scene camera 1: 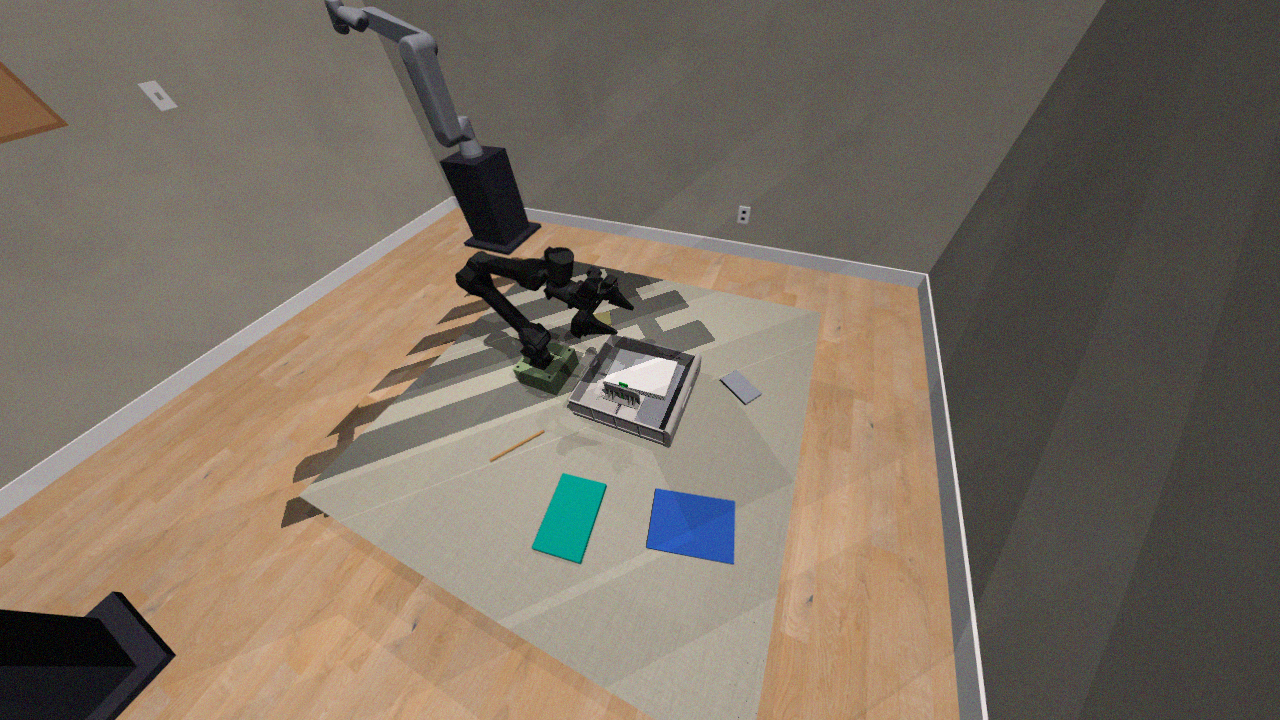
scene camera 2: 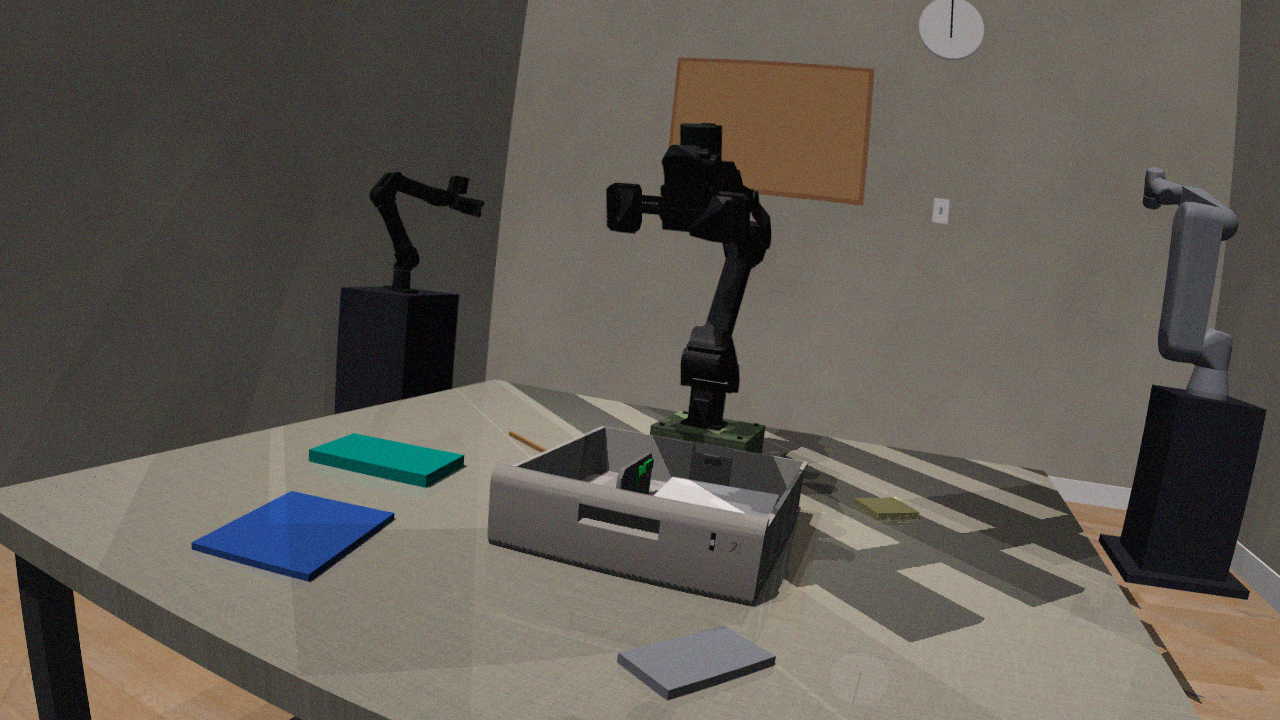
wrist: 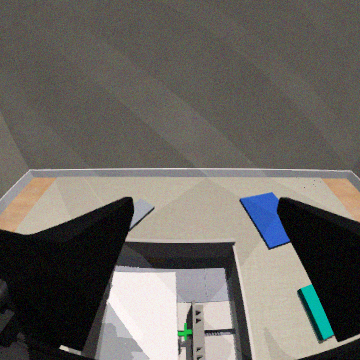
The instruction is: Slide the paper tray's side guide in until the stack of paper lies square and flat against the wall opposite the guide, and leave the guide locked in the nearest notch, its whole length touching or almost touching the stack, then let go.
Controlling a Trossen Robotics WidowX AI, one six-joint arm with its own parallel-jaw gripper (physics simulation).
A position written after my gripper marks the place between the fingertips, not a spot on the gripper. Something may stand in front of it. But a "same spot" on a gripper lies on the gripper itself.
my gripper: scene camera 1; scene camera 2 654, 227; wrist
white paper stack: scene camera 1 650, 376; scene camera 2; wrist
same spot on white paper stack: (scene camera 2: 751, 502) = (wrist: 115, 342)
same spot on my gripper: (wrist: 61, 272) = (scene camera 1: 613, 295)
